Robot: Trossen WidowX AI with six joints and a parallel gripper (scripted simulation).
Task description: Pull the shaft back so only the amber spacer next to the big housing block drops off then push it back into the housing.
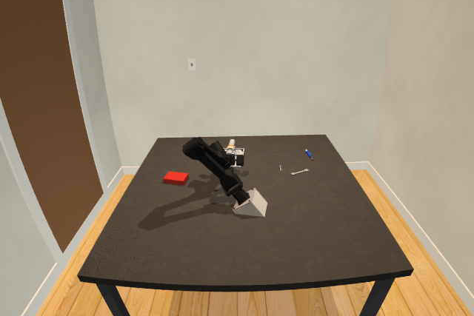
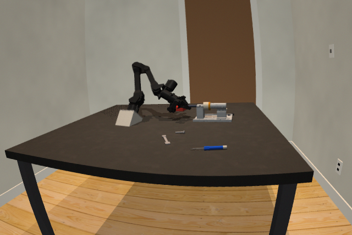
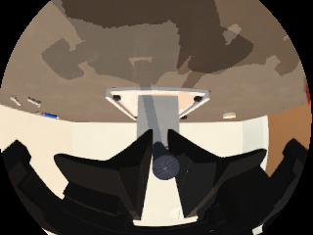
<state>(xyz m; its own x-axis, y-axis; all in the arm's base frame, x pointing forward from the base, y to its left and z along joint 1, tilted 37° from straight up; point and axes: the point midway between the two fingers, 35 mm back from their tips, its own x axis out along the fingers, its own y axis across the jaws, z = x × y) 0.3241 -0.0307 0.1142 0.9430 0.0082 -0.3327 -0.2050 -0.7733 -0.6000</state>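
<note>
My gripper is now 70 mm short of the dark shaft and 20 mm to the left of it. From my hand the other things lie so: red block (300 mm to the left, 60 mm below, 50 mm behind); then shaft fixture (170 mm ahead, 40 mm to the right, 30 mm below); then amber spacer (150 mm ahead, 30 mm to the right).
</note>
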